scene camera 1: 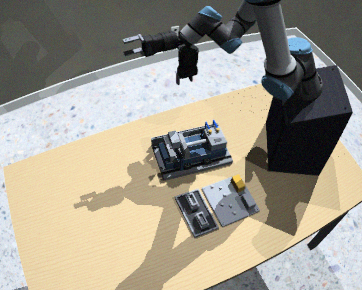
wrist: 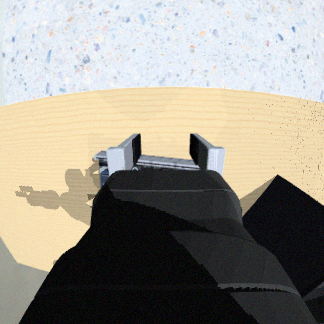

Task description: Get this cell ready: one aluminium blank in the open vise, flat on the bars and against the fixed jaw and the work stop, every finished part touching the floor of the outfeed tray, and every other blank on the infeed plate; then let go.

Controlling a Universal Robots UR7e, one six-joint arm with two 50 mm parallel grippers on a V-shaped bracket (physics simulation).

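Seen in the pictures: hand at its tool point: (scene camera 1: 184, 78) (wrist: 164, 147); arm's base at its link origin: (scene camera 1: 306, 87).
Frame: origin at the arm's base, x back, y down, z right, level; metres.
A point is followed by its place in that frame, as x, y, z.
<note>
My gripper has two heads. The downward head (scene camera 1: 184, 81) (wrist: 165, 142) is open and empty, behind and above the vise (scene camera 1: 200, 152) {-0.422, 0.293, 0.088} (wrist: 167, 161) {-0.383, 0.311, 0.221}. The sideways head (scene camera 1: 125, 46) is open and empty, pointing left. A light-grey aluminium blank (scene camera 1: 174, 137) {-0.503, 0.237, 0.161} stands in the vise by the left-hand jaw; its contact with bars and stop is too small to tell. Two finished parts (scene camera 1: 193, 201) {-0.543, 0.326, -0.085} (scene camera 1: 201, 219) {-0.553, 0.326, -0.168} with pockets lie apart in the dark outfeed tray (scene camera 1: 193, 232) {-0.601, 0.342, -0.198}. On the infeed plate (scene camera 1: 220, 201) {-0.443, 0.345, -0.124} a grey block (scene camera 1: 248, 201) {-0.360, 0.309, -0.192} lies at the right edge.
A yellow block (scene camera 1: 238, 183) {-0.353, 0.309, -0.102} sits at the plate's back right corner, and small pegs stand on the plate. Blue handles (scene camera 1: 215, 123) {-0.315, 0.243, 0.160} rise at the vise's right end. The black robot pedestal (scene camera 1: 295, 135) {-0.134, 0.103, -0.122} (wrist: 285, 225) {-0.080, 0.208, 0.064} stands to the right. The arm's shadow crosses the table.
</note>
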